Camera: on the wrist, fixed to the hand. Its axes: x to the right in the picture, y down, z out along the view.
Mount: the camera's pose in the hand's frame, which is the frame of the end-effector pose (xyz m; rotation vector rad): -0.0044 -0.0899 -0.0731 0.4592 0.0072 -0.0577
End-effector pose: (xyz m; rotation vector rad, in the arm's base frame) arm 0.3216 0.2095 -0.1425 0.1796 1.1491 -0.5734
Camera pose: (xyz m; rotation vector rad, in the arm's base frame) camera 0.2149 0.1658 -0.1551 0.5435 1.0180 -0.8842
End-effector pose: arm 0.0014 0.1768 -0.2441 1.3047 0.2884 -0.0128
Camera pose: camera -0.0330 0.2216 -0.3454 1.7517 0.3416 -0.1296
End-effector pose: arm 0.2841 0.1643 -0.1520 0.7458 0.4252 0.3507
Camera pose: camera 0.2586 0.1428 -0.2630 1.1768 0.5410 0.2015
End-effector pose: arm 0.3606 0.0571 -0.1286 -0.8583 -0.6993 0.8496
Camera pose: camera 0.4481 -0.0068 -0.0874 -0.4267 -0.4910 0.9078
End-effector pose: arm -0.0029 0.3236 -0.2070 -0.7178 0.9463 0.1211
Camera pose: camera -0.0210 0.2112 -0.1853 -0.3201 0.9162 -0.1473
